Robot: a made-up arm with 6 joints. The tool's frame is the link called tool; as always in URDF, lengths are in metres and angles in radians.
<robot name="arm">
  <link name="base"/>
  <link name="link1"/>
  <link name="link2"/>
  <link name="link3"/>
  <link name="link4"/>
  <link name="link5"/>
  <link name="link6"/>
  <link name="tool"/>
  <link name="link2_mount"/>
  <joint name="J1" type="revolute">
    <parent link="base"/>
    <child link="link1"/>
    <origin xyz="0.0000 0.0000 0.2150" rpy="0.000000 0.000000 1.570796"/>
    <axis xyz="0 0 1"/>
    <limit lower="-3.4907" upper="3.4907" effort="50" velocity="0.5"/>
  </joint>
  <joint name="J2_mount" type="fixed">
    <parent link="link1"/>
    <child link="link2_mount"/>
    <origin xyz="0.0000 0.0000 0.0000"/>
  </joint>
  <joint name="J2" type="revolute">
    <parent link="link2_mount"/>
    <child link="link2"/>
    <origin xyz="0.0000 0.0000 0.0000" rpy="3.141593 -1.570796 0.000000"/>
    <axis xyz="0 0 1"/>
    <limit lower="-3.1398" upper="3.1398" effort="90" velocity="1.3"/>
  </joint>
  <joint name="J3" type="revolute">
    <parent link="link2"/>
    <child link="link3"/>
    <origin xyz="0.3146 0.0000 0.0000" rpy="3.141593 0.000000 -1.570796"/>
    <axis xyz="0 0 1"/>
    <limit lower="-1.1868" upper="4.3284" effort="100" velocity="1.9"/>
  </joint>
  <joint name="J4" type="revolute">
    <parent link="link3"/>
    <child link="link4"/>
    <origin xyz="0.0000 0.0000 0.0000" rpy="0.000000 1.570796 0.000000"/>
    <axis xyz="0 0 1"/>
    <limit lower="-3.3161" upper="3.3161" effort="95" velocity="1.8"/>
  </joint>
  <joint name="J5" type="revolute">
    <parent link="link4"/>
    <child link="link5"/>
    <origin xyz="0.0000 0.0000 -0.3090" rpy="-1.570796 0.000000 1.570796"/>
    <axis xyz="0 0 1"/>
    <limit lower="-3.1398" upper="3.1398" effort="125" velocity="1.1"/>
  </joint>
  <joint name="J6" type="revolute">
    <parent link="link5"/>
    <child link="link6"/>
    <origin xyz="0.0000 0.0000 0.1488" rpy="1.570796 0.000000 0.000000"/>
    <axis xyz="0 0 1"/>
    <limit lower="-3.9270" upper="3.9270" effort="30" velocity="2.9"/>
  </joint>
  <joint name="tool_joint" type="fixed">
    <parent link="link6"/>
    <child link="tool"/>
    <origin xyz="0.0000 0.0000 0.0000" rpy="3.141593 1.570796 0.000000"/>
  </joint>
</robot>
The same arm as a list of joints. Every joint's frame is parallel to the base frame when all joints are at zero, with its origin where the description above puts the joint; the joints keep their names.
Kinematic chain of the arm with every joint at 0, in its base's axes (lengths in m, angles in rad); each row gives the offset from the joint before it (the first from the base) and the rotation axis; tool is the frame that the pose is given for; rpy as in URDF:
J1: xyz 0.0000 0.0000 0.2150 axis +z
J2: xyz 0.0000 0.0000 0.0000 axis +y
J3: xyz 0.0000 0.0000 0.3146 axis -y
J4: xyz 0.0000 0.0000 0.0000 axis -x
J5: xyz 0.3090 0.0000 0.0000 axis -y
J6: xyz 0.0000 -0.1488 0.0000 axis -x
tool: xyz 0.0000 0.0000 0.0000 rpy 0.0000 0.0000 0.0000
Joint limits (rad, base to tool): -3.4907..3.4907 -3.1398..3.1398 -1.1868..4.3284 -3.3161..3.3161 -3.1398..3.1398 -3.9270..3.9270

